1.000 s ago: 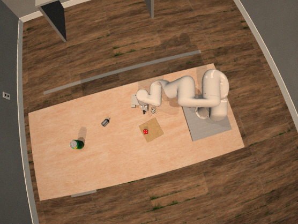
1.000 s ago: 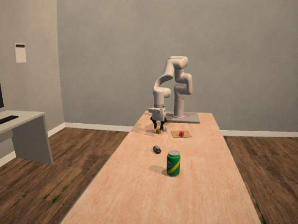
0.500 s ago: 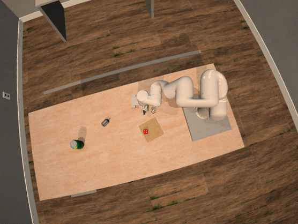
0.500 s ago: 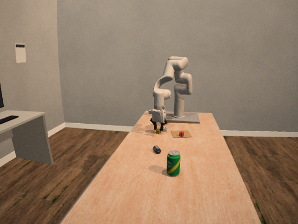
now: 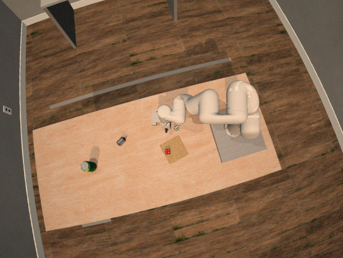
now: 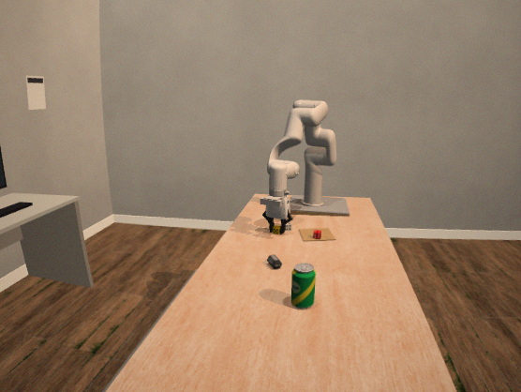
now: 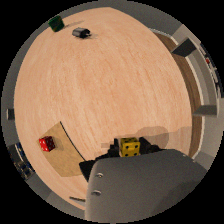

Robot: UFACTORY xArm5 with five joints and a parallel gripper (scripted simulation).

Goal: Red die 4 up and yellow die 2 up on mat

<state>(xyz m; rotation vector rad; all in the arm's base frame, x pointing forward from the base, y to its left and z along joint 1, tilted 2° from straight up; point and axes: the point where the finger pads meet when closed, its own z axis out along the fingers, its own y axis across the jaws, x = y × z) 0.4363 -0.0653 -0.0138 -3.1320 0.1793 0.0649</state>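
My gripper is now 1 cm above the yellow die. Round my hand: brown mat (17 cm to the left, 3 cm behind, 2 cm below); white die (6 cm behind, 3 cm to the left, 1 cm below); red die (18 cm to the left, 1 cm ahead).
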